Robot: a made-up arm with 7 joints.
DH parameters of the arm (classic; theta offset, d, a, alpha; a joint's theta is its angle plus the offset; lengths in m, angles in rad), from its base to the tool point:
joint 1: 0 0.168 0 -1.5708
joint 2: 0 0 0 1.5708
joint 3: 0 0.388 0.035 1.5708
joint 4: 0 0 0.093 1.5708
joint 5: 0 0.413 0 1.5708
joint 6: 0 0 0.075 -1.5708
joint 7: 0 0.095 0 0
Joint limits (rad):
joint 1: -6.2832..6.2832
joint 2: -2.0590..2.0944
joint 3: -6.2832..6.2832
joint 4: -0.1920..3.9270
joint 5: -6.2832..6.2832
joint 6: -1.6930..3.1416
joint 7: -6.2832..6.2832
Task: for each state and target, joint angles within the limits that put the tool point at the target. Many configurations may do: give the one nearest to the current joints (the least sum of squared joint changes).
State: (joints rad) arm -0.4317 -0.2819 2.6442 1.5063 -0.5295 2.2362 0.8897
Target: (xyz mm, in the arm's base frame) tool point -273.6 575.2 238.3
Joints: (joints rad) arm -0.6597 -0.7156 2.6341 1.6702 -0.5790 2.0071 0.8897
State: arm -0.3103 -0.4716 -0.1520 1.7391 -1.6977 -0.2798 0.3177
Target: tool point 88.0 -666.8 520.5
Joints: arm -1.0670 0.3402 -0.6173 1.7052 -1.6655 0.0060 0.3177
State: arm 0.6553 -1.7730 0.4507 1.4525 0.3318 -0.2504 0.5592
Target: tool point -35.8 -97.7 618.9
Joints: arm 0.7662 -1.6074 -0.0071 0.5925 0.4806 -0.1896 0.5592
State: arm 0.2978 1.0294 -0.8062 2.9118 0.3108 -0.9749 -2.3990
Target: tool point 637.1 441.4 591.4
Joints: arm 0.6118 1.1082 -0.8192 2.8292 0.2416 -0.5574 -2.3990
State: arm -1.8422 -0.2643 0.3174 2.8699 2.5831 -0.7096 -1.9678
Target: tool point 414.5 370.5 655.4
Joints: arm -2.2368 -1.1336 0.6082 2.6246 2.7756 -1.2798 -1.9678
